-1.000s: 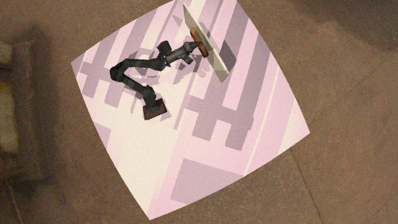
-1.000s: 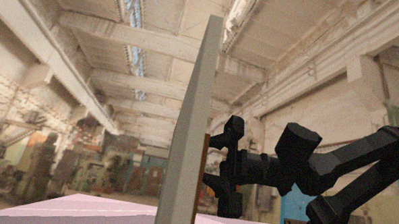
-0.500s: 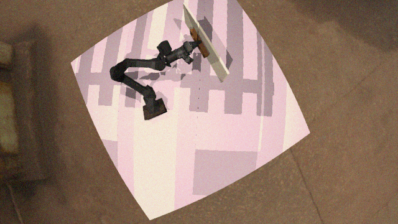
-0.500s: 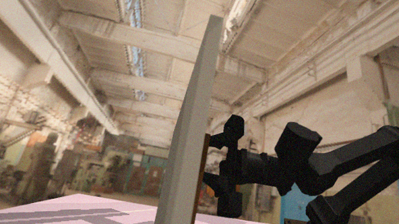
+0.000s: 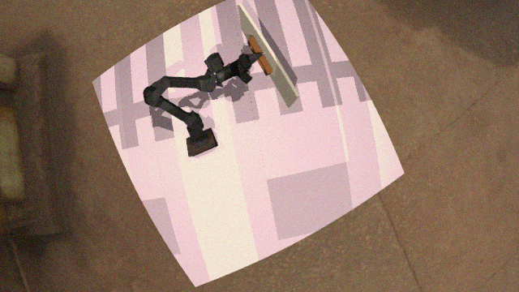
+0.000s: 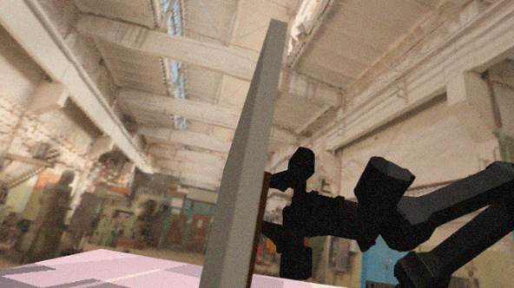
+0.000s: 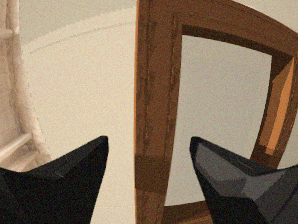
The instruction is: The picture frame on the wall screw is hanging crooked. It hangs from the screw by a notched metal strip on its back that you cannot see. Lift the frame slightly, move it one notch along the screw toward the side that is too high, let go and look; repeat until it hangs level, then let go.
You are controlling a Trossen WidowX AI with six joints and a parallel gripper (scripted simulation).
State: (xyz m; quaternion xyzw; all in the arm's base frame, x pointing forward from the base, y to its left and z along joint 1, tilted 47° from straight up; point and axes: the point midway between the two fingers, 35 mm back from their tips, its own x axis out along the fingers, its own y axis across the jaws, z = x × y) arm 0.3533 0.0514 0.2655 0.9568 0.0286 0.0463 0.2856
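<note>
Now: gripper tip 5 cm above the brown wooden picture frame, 1 cm to the right of it and 1 cm short of it. Round my gripper tip: grey wall panel: 6 cm below, 2 cm ahead, 1 cm to the left.
</note>
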